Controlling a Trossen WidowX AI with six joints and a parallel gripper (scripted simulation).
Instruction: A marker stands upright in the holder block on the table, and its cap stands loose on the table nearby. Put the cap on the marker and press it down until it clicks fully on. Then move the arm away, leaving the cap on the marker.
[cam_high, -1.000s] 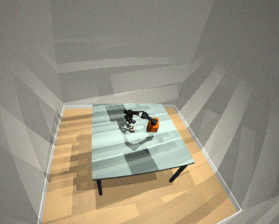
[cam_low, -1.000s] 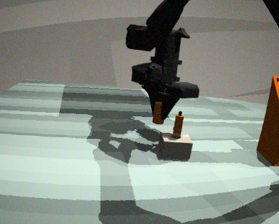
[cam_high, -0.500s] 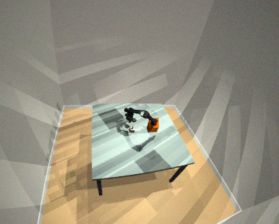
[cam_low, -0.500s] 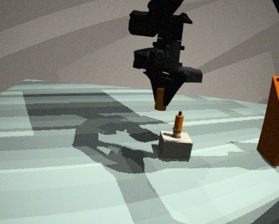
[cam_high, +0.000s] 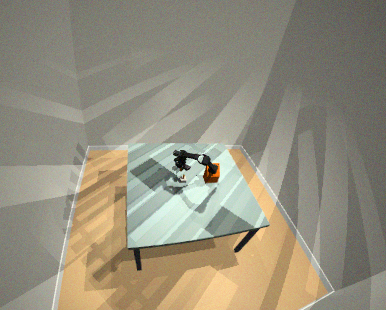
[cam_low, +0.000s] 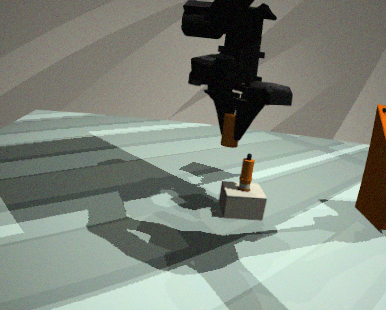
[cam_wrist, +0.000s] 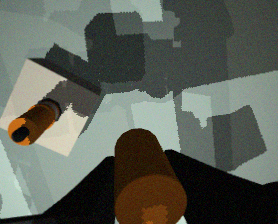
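Right now my gripper tip is 2 cm past the orange marker, 6 cm to the right of it and 3 cm above it. From my gripper tip the other things lie so: white holder block (2 cm behind, 6 cm to the left, 8 cm below); then cap (1 cm above).
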